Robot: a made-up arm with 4 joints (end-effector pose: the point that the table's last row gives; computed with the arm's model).
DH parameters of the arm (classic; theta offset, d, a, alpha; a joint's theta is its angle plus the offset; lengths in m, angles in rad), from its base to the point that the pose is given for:
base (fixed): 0 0.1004 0 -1.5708
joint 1: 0 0.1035 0.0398 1.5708
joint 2: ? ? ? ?
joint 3: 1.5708 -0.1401 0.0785 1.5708
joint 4: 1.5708 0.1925 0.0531 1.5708
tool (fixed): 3.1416 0.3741 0 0
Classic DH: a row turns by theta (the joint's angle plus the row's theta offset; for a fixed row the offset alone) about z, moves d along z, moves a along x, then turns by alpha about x.
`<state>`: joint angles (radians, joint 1 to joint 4).
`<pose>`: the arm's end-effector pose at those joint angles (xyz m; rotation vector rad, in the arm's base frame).
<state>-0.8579 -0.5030 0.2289 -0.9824</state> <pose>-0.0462 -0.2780 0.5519 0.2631 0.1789 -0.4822</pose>
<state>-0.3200 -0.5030 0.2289 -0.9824</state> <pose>0.1917 -0.2780 0.5118 0.1280 0.7030 -0.5455</pose>
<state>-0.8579 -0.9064 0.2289 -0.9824</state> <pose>-0.1584 -0.3540 0.4222 0.5900 0.2192 -0.7172</pose>
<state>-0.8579 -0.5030 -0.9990 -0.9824</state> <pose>0.1325 -0.5140 0.2258 0.9560 -0.1389 0.4978</pose>
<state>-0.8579 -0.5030 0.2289 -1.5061</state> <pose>0.1205 -0.3552 0.4847 0.3863 0.6891 -0.4053</pose>
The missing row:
joint 2: -1.5708 -0.0351 0.0908 1.5708
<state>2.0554 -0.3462 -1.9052 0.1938</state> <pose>-0.2745 -0.3147 0.3513 0.6329 0.9235 -1.8940</pose>
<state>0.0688 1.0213 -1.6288 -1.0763</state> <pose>0.5792 0.2828 -0.1849 1.0398 1.6454 1.5844</pose>
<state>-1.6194 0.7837 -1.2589 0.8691</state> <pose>0.1224 -0.3180 0.3125 0.9709 -1.5695 1.2017</pose>
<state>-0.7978 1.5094 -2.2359 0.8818</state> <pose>0.4067 -0.0902 0.0067 1.5026 0.3919 0.6126</pose>
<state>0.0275 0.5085 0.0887 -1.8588</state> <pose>0.6251 0.1087 0.0882 -0.5275 1.8164 0.2787</pose>
